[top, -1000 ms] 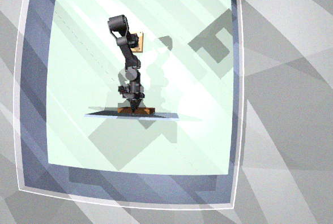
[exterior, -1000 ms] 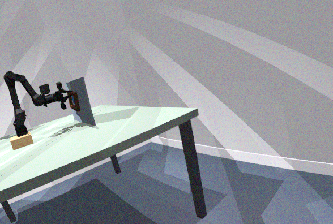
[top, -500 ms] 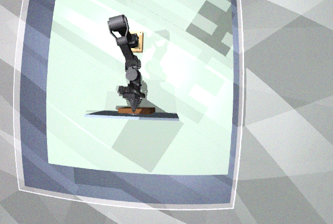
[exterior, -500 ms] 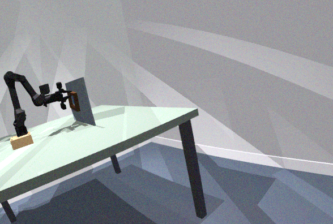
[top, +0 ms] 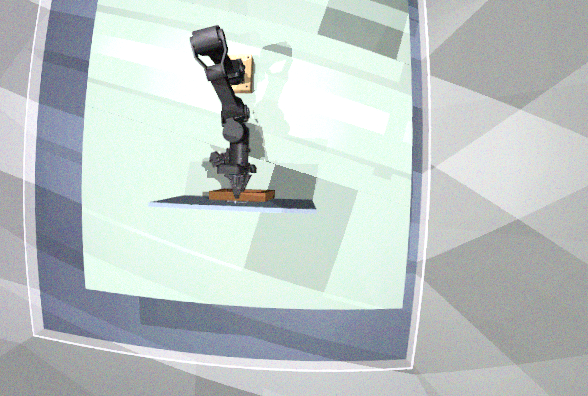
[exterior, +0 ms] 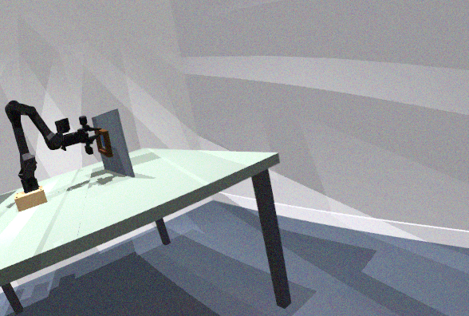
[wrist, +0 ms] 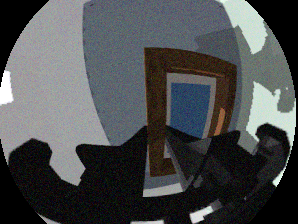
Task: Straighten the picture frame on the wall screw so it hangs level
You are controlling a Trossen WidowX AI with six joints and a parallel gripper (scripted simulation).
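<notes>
The picture frame is 1 cm to the left of my gripper tip and 5 cm below it. The rest, counted from my gripper tip: wall panel: 1 cm ahead, 1 cm to the right, 7 cm below.
</notes>
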